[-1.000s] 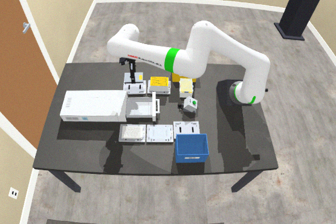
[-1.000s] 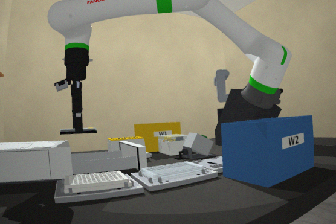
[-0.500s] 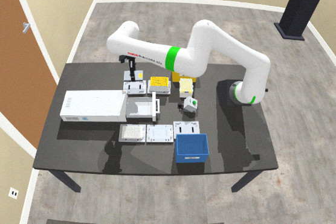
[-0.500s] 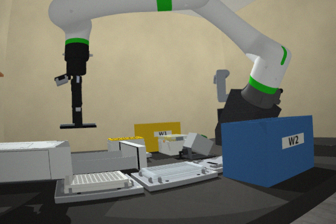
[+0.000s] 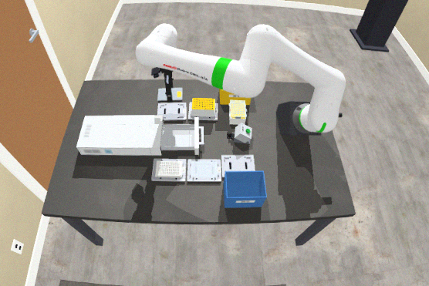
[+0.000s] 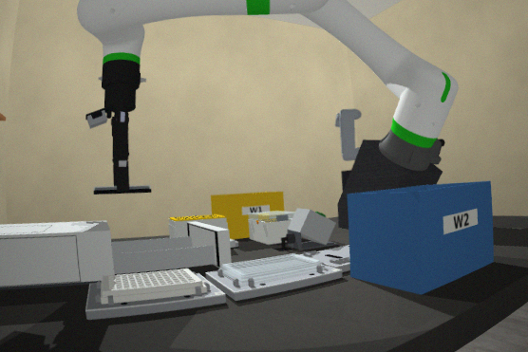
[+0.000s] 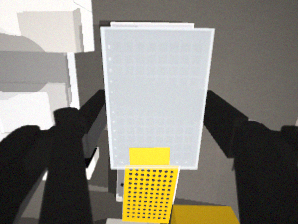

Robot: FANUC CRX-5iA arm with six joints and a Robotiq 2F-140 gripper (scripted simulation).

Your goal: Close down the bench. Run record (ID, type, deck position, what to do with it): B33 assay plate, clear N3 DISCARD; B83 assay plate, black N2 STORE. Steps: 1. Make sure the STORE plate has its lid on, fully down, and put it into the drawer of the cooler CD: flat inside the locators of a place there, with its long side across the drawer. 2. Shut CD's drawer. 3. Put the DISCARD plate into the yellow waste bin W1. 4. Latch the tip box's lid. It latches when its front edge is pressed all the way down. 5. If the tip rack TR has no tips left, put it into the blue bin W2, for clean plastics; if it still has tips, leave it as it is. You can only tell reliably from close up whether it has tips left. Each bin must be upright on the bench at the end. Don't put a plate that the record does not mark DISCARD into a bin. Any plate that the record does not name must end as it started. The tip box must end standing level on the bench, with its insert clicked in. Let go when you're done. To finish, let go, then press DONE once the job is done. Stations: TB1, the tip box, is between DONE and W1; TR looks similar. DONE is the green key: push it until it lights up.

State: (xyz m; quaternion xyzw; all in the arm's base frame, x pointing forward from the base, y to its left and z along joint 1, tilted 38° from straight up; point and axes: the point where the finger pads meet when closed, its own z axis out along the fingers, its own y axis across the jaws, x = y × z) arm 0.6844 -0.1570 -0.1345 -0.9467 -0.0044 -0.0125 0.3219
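My gripper is now 2 cm past the cooler drawer, 19 cm to the right of it and 13 cm above it. Round my hand: white deck nest 16 cm below; translucent plate lid 2 cm below; black assay plate 2 cm below.
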